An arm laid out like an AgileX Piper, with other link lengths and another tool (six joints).
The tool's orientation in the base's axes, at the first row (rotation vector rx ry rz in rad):
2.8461, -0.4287, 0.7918
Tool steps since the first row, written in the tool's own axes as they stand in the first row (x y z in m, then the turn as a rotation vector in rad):
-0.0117, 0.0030, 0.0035, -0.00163, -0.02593, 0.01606
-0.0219, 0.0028, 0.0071, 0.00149, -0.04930, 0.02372
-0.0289, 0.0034, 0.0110, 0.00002, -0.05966, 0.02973
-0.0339, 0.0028, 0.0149, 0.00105, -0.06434, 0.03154
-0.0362, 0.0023, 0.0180, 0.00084, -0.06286, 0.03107
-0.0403, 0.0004, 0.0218, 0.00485, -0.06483, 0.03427
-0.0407, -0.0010, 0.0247, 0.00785, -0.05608, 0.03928
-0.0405, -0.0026, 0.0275, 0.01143, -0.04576, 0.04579
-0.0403, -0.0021, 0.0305, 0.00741, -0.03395, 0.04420
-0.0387, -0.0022, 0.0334, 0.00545, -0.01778, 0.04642
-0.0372, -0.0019, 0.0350, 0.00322, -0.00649, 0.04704
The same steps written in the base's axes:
-0.0088, -0.0009, -0.0089, 0.01451, 0.02132, -0.01636
-0.0154, 0.0008, -0.0173, 0.02807, 0.04101, -0.02292
-0.0195, 0.0010, -0.0243, 0.03300, 0.04981, -0.02954
-0.0215, 0.0018, -0.0302, 0.03618, 0.05360, -0.03088
-0.0217, 0.0021, -0.0341, 0.03532, 0.05235, -0.03048
-0.0227, 0.0040, -0.0396, 0.04076, 0.05257, -0.03123
-0.0212, 0.0048, -0.0424, 0.04288, 0.04247, -0.03327
-0.0192, 0.0056, -0.0448, 0.04570, 0.03042, -0.03616
-0.0177, 0.0045, -0.0472, 0.03794, 0.02052, -0.03606
-0.0150, 0.0035, -0.0488, 0.03233, 0.00516, -0.03779
-0.0131, 0.0025, -0.0493, 0.02727, -0.00515, -0.03867

